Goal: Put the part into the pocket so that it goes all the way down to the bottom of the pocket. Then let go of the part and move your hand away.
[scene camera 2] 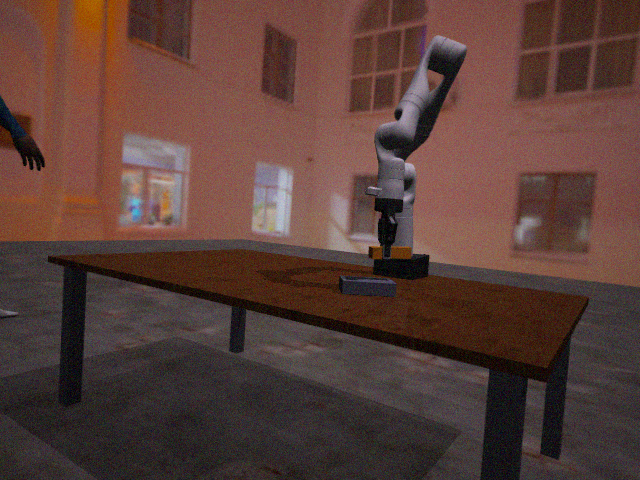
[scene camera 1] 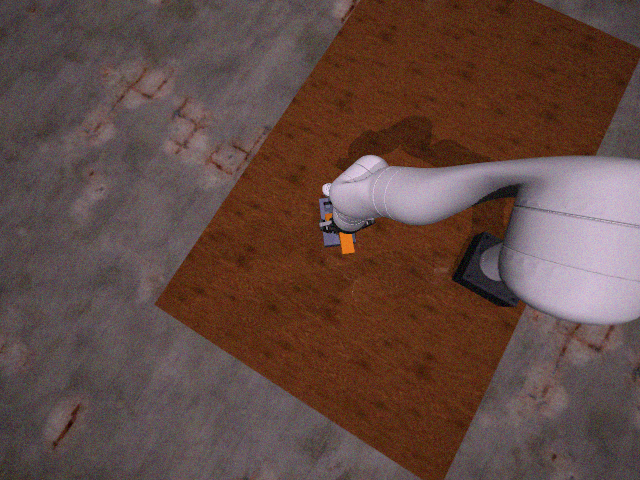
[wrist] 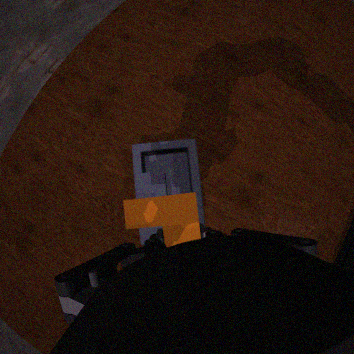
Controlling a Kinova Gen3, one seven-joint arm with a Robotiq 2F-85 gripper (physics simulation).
Labels:
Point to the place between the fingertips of my gripper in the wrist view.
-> At 180, 235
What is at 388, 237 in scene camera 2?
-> My gripper.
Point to an orange L-shaped part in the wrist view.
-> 177, 213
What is my gripper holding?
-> An orange L-shaped part.

